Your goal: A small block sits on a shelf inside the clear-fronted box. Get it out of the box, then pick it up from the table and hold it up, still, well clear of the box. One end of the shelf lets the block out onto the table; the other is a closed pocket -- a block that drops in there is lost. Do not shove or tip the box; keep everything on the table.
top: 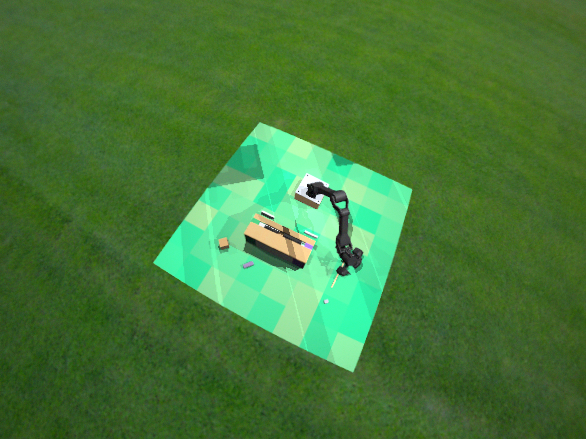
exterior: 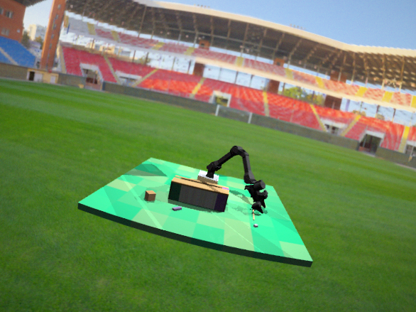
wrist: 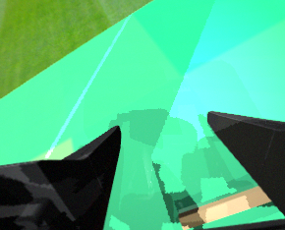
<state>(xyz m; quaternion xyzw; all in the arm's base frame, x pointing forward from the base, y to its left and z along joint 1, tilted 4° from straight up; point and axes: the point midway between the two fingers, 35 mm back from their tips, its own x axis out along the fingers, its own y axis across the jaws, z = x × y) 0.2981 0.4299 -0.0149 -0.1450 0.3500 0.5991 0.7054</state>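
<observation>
Now: gripper tip 49 cm to the left of the small block, 7 cm below it and 6 cm short of it. Also, from my gripper tip: thin tan stick 8 cm to the right, 7 cm ahead, 2 cm below; small grey piece 25 cm ahead, 8 cm to the right, 1 cm below; purple piece 57 cm to the right, 28 cm ahead, 1 cm below.
</observation>
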